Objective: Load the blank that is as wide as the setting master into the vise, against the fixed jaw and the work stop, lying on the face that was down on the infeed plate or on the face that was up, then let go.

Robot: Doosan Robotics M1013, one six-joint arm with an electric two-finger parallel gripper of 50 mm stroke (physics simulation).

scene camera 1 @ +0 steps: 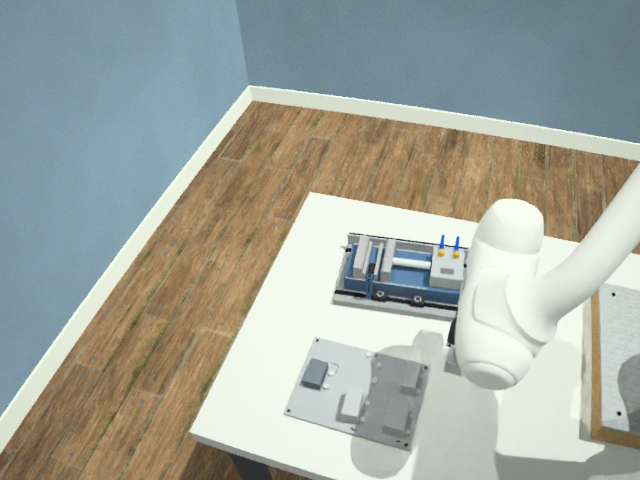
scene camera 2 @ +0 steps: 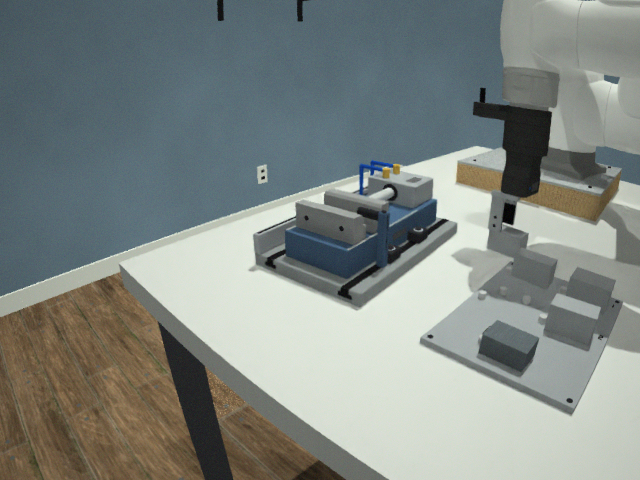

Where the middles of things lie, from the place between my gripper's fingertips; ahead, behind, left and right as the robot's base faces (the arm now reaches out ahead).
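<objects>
The dark grey setting master [scene camera 2: 515,348] sits 24 cm ahead of my gripper, 19 cm to the left of it and 2 cm below it. As for the infeed plate [scene camera 1: 323,408], my gripper is 17 cm to the right of it, 3 cm above it and 15 cm short of it. Going by their middles, the infeed plate is the nearest to my gripper of the things named here.
</objects>
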